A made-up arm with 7 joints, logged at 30 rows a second.
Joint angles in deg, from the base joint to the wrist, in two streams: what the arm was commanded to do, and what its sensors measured. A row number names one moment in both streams.
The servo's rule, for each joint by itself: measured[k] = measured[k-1] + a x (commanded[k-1-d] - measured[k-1]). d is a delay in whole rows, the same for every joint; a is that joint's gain. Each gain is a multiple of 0.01, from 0.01 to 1. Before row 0 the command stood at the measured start. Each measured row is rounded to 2 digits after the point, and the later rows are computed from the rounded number. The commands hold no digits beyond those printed.
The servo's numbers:
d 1
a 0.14 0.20 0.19 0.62 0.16 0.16 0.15
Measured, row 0:
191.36, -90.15, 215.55, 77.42, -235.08, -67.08, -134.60
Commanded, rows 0 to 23:
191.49, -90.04, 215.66, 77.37, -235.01, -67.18, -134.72
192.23, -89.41, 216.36, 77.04, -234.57, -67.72, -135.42
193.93, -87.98, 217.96, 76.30, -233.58, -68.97, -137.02
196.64, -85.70, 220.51, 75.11, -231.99, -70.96, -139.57
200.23, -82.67, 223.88, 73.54, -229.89, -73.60, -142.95
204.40, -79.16, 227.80, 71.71, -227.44, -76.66, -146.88
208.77, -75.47, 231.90, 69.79, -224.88, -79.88, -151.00
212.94, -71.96, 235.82, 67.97, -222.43, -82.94, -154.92
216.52, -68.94, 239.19, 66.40, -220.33, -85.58, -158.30
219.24, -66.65, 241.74, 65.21, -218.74, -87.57, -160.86
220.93, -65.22, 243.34, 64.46, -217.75, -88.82, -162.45
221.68, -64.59, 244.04, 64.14, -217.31, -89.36, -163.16
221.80, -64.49, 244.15, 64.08, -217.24, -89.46, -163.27
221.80, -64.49, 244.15, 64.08, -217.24, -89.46, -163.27
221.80, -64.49, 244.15, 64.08, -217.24, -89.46, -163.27
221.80, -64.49, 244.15, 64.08, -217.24, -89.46, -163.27
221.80, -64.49, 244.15, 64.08, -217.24, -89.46, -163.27
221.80, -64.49, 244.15, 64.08, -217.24, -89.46, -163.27
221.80, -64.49, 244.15, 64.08, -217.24, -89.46, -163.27
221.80, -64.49, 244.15, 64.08, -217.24, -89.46, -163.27
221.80, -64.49, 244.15, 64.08, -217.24, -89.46, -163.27
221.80, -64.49, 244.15, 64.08, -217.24, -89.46, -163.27
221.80, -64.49, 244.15, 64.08, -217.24, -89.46, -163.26
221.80, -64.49, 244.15, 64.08, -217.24, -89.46, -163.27
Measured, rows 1 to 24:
191.36, -90.15, 215.55, 77.42, -235.08, -67.08, -134.60
191.38, -90.13, 215.57, 77.39, -235.07, -67.10, -134.62
191.50, -89.99, 215.72, 77.17, -234.99, -67.20, -134.74
191.84, -89.59, 216.15, 76.63, -234.76, -67.48, -135.08
192.51, -88.81, 216.98, 75.69, -234.32, -68.04, -135.75
193.59, -87.58, 218.29, 74.36, -233.61, -68.93, -136.83
195.10, -85.90, 220.10, 72.72, -232.62, -70.17, -138.34
197.01, -83.81, 222.34, 70.90, -231.38, -71.72, -140.24
199.24, -81.44, 224.90, 69.08, -229.95, -73.52, -142.44
201.66, -78.94, 227.62, 67.42, -228.41, -75.45, -144.82
204.12, -76.48, 230.30, 66.05, -226.86, -77.39, -147.23
206.47, -74.23, 232.78, 65.06, -225.40, -79.22, -149.51
208.60, -72.30, 234.92, 64.49, -224.11, -80.84, -151.56
210.45, -70.74, 236.67, 64.24, -223.01, -82.22, -153.32
212.04, -69.49, 238.09, 64.14, -222.09, -83.38, -154.81
213.41, -68.49, 239.24, 64.10, -221.31, -84.35, -156.08
214.58, -67.69, 240.17, 64.09, -220.66, -85.17, -157.16
215.59, -67.05, 240.93, 64.08, -220.11, -85.86, -158.08
216.46, -66.54, 241.54, 64.08, -219.65, -86.44, -158.86
217.21, -66.13, 242.04, 64.08, -219.26, -86.92, -159.52
217.85, -65.80, 242.44, 64.08, -218.94, -87.33, -160.08
218.40, -65.54, 242.76, 64.08, -218.67, -87.67, -160.56
218.88, -65.33, 243.02, 64.08, -218.44, -87.96, -160.97
219.29, -65.16, 243.23, 64.08, -218.25, -88.20, -161.31

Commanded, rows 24 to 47:
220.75, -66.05, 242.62, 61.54, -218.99, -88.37, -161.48
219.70, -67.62, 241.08, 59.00, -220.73, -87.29, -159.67
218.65, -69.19, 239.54, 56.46, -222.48, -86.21, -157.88
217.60, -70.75, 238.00, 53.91, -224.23, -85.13, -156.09
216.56, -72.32, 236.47, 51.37, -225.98, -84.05, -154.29
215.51, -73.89, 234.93, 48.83, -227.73, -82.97, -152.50
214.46, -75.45, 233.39, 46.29, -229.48, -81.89, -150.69
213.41, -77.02, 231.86, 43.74, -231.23, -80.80, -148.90
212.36, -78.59, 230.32, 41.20, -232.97, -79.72, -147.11
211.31, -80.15, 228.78, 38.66, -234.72, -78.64, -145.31
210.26, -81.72, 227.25, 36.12, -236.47, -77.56, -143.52
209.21, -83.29, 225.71, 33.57, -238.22, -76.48, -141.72
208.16, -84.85, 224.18, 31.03, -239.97, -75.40, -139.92
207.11, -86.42, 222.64, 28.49, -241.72, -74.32, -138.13
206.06, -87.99, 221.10, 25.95, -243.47, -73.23, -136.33
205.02, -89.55, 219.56, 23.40, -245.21, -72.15, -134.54
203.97, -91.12, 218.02, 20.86, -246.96, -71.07, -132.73
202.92, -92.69, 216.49, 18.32, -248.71, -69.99, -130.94
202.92, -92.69, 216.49, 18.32, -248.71, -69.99, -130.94
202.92, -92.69, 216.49, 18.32, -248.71, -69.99, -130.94
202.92, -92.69, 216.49, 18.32, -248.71, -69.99, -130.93
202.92, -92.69, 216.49, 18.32, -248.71, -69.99, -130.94
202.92, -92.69, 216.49, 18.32, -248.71, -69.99, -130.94
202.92, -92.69, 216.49, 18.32, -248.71, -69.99, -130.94
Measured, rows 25 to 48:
219.64, -65.03, 243.40, 64.08, -218.09, -88.40, -161.60
219.80, -65.23, 243.25, 62.51, -218.23, -88.40, -161.58
219.79, -65.71, 242.84, 60.33, -218.63, -88.22, -161.29
219.63, -66.41, 242.21, 57.93, -219.25, -87.90, -160.78
219.35, -67.28, 241.41, 55.44, -220.05, -87.46, -160.08
218.96, -68.29, 240.47, 52.92, -221.00, -86.91, -159.21
218.48, -69.41, 239.42, 50.38, -222.08, -86.28, -158.20
217.92, -70.62, 238.27, 47.84, -223.26, -85.58, -157.07
217.29, -71.90, 237.05, 45.30, -224.54, -84.82, -155.84
216.60, -73.24, 235.77, 42.76, -225.89, -84.00, -154.53
215.86, -74.62, 234.44, 40.22, -227.30, -83.14, -153.15
215.08, -76.04, 233.07, 37.68, -228.77, -82.25, -151.71
214.26, -77.49, 231.67, 35.13, -230.28, -81.33, -150.21
213.41, -78.96, 230.25, 32.59, -231.83, -80.38, -148.67
212.53, -80.45, 228.80, 30.05, -233.41, -79.41, -147.09
211.62, -81.96, 227.34, 27.51, -235.02, -78.42, -145.48
210.70, -83.48, 225.86, 24.96, -236.65, -77.42, -143.84
209.76, -85.01, 224.37, 22.42, -238.30, -76.40, -142.17
208.80, -86.55, 222.87, 19.88, -239.97, -75.37, -140.49
207.98, -87.78, 221.66, 18.91, -241.37, -74.51, -139.06
207.27, -88.76, 220.68, 18.54, -242.54, -73.79, -137.84
206.66, -89.55, 219.88, 18.40, -243.53, -73.18, -136.80
206.14, -90.18, 219.24, 18.35, -244.36, -72.67, -135.92
205.69, -90.68, 218.72, 18.33, -245.06, -72.24, -135.17

